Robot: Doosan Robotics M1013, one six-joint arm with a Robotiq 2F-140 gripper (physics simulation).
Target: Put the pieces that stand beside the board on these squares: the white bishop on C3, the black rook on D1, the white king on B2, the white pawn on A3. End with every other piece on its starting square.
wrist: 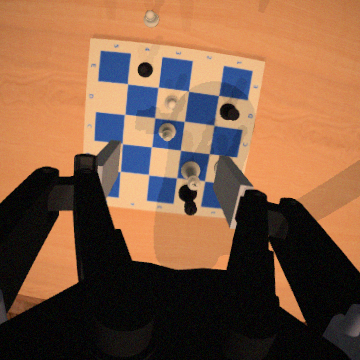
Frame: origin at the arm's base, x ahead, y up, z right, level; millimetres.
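Seen in the pictures: gripper, between the fingertips: [167, 164].
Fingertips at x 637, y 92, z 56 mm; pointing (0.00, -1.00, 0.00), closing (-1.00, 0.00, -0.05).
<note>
A point is followed by its place in that frame.
The white bishop [167, 132] {x 637, y -24, z 60 mm} stands upright on C3. The black rook [230, 112] {x 567, y -29, z 90 mm} stands on D1. The white king [190, 171] {x 604, y -37, z 12 mm} stands on B2, seen between the fingers near the right one. The white pawn [151, 19] {x 668, y -46, z 187 mm} stands on the table beside the board's E edge, at the top of the view. A3 [161, 189] {x 638, y -62, z -25 mm} is a blue square with no piece on it. The board [94, 107] {x 732, y -62, z 78 mm} lies below my gripper [167, 164] {x 637, y 92, z 56 mm}, which is partly open, empty and above the pieces. Its fingers cover parts of the A and B rows.
A black piece [145, 69] {x 668, y -31, z 129 mm} stands on E4. A small white piece [171, 102] {x 636, y -31, z 94 mm} stands on D3. A tall black piece [188, 194] {x 603, y -41, z -20 mm} stands on A2, close to the white king. A light piece [217, 166] on B1 is mostly hidden by the right finger. The wooden table [300, 125] {x 457, y -68, z 83 mm} surrounds the board.
</note>
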